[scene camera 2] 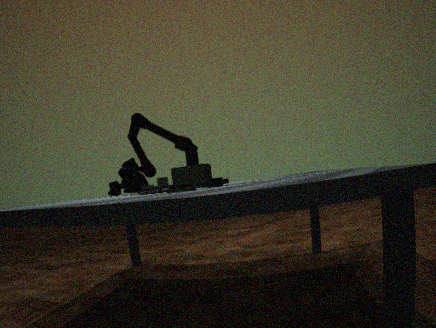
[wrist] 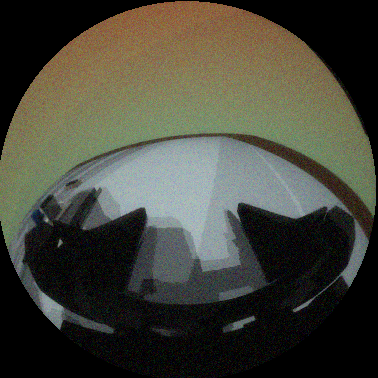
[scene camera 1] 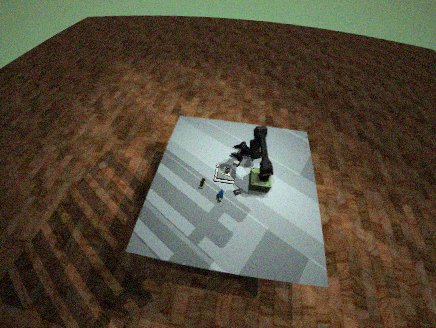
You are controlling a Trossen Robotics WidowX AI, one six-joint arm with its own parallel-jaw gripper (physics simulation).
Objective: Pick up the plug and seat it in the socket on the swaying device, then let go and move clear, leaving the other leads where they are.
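The device is a grey square unit with white edges and a small dark part on top, left of the arm's base in scene camera 1; in the wrist view it is dark at the far left. I cannot tell its socket or its sway. A small blue and yellow piece lies in front of the device. I cannot tell which small piece is the plug. My gripper is open and empty, low over the table behind the device, its fingers wide apart.
The arm's green base box stands right of the device. Small dark pieces lie left of the device and in front of it. A small grey block stands beside the base. Striped shadows cross the table.
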